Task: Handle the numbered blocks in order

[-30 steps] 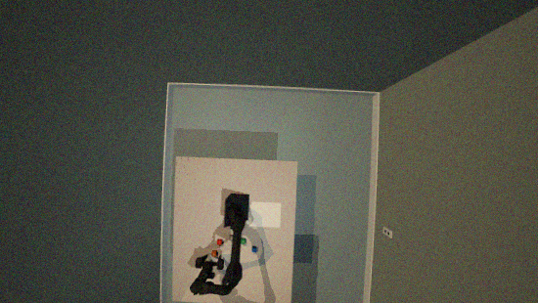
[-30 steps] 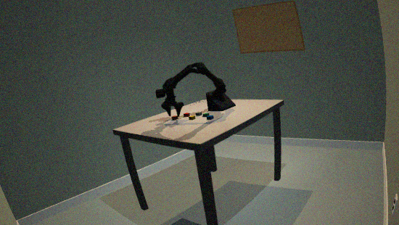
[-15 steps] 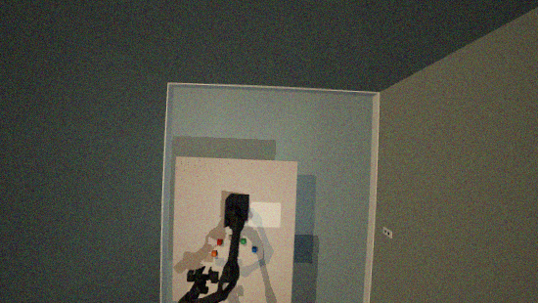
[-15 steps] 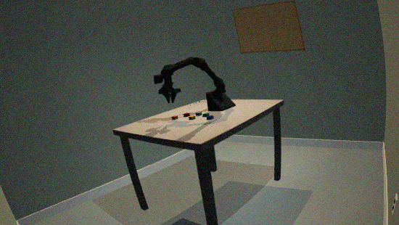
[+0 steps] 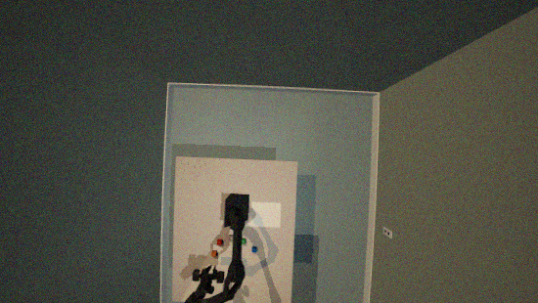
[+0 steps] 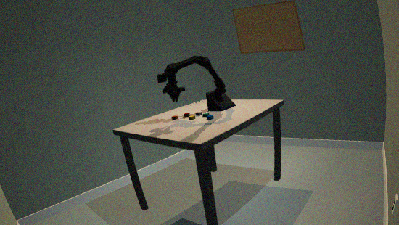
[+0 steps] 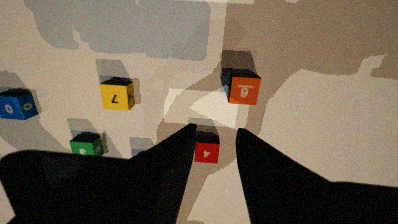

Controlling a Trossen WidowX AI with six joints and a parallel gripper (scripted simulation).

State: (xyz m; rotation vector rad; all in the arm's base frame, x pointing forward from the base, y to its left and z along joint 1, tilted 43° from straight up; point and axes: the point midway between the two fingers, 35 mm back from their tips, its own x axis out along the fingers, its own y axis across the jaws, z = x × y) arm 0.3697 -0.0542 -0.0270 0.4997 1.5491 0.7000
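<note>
My gripper tip is 12 cm to the right of the yellow block, 11 cm above it and 4 cm past it. The rest, counted from my gripper tip: orange block 11 cm below, 4 cm to the right; grey block 14 cm behind, 11 cm below, 7 cm to the left; red block 11 cm below, 9 cm behind, 1 cm to the right.
</note>
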